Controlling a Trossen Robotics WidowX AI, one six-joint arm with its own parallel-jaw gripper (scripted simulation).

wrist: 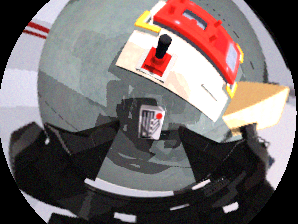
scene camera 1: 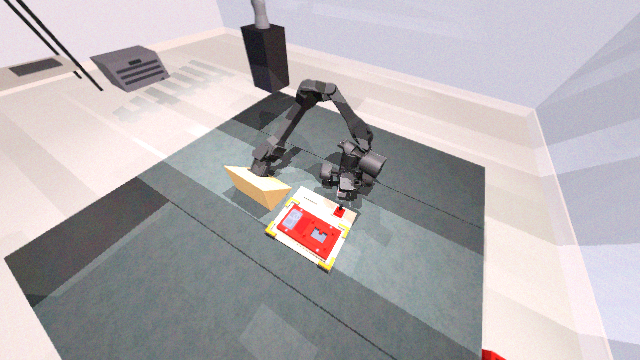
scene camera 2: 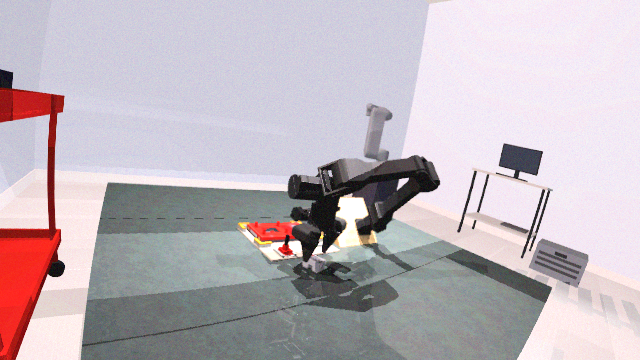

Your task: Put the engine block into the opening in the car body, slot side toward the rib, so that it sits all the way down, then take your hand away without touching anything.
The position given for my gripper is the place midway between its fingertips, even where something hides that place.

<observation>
My gripper (scene camera 2: 314, 257) is open, holding nothing. Further things: an engine block (wrist: 151, 118) and a red car body (scene camera 2: 274, 232).
My gripper is seen too in the wrist view (wrist: 150, 126) and in scene camera 1 (scene camera 1: 342, 187).
</observation>
